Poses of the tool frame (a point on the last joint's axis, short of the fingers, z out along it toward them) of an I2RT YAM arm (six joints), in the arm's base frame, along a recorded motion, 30 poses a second.
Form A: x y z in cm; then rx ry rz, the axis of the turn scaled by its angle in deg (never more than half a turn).
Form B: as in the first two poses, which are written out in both.
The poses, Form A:
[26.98, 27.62, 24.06, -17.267, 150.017, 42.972]
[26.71, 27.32, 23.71, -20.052, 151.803, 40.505]
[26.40, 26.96, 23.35, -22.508, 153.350, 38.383]
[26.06, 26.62, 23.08, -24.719, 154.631, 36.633]
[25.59, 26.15, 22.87, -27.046, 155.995, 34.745]
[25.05, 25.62, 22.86, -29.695, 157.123, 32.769]
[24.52, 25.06, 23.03, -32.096, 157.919, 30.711]
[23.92, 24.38, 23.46, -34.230, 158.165, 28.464]
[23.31, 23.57, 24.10, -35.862, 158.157, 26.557]
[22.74, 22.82, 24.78, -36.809, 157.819, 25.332]
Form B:
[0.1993, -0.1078, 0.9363, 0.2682, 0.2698, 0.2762, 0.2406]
[0.1875, -0.1244, 0.9414, 0.2512, 0.2671, 0.2732, 0.2371]
[0.1764, -0.1387, 0.9453, 0.2366, 0.2640, 0.2696, 0.2335]
[0.1666, -0.1516, 0.9481, 0.2246, 0.2606, 0.2662, 0.2308]
[0.1557, -0.1648, 0.9507, 0.2117, 0.2559, 0.2615, 0.2287]
[0.1458, -0.1800, 0.9523, 0.1986, 0.2505, 0.2562, 0.2286]
[0.1388, -0.1938, 0.9533, 0.1854, 0.2452, 0.2506, 0.2303]
[0.1365, -0.2064, 0.9536, 0.1716, 0.2392, 0.2438, 0.2346]
[0.1363, -0.2162, 0.9534, 0.1601, 0.2331, 0.2357, 0.2410]
[0.1390, -0.2222, 0.9528, 0.1529, 0.2274, 0.2282, 0.2478]

